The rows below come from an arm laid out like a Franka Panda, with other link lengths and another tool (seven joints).
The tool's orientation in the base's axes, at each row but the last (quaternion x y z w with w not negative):
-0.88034 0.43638 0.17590 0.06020
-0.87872 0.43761 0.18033 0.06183
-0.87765 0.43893 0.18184 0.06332
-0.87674 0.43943 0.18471 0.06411
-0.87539 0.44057 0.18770 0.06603
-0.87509 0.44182 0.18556 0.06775
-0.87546 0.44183 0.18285 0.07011
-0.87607 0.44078 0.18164 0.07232
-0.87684 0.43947 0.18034 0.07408
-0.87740 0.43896 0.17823 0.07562
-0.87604 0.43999 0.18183 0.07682
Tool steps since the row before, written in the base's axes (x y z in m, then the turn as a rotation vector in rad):
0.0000 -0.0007 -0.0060 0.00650 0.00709 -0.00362
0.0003 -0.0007 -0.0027 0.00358 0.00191 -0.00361
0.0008 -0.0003 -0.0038 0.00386 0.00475 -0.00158
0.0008 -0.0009 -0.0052 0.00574 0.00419 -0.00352
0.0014 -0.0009 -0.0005 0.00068 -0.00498 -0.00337
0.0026 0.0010 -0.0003 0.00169 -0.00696 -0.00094
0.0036 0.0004 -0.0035 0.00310 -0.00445 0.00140
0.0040 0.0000 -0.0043 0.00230 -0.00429 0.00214
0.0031 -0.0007 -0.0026 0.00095 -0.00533 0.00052
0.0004 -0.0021 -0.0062 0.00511 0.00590 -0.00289
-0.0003 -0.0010 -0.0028 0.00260 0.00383 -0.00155
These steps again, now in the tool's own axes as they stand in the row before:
0.0027 0.0001 0.0054 -0.00036 -0.00964 0.00354
0.0017 0.0001 0.0022 0.00189 -0.00417 0.00292
0.0021 -0.0006 0.0032 -0.00084 -0.00602 0.00173
0.0031 -0.0003 0.0043 0.00134 -0.00727 0.00287
0.0016 -0.0006 -0.0002 0.00539 0.00229 0.00152
0.0008 -0.0027 -0.0001 0.00648 0.00279 -0.00155
0.0030 -0.0033 0.0024 0.00448 0.00025 -0.00336
0.0038 -0.0033 0.0030 0.00364 0.00081 -0.00379
0.0032 -0.0021 0.0014 0.00429 0.00247 -0.00226
0.0041 0.0008 0.0050 -0.00047 -0.00770 0.00312
0.0017 0.0008 0.0024 -0.00083 -0.00442 0.00190

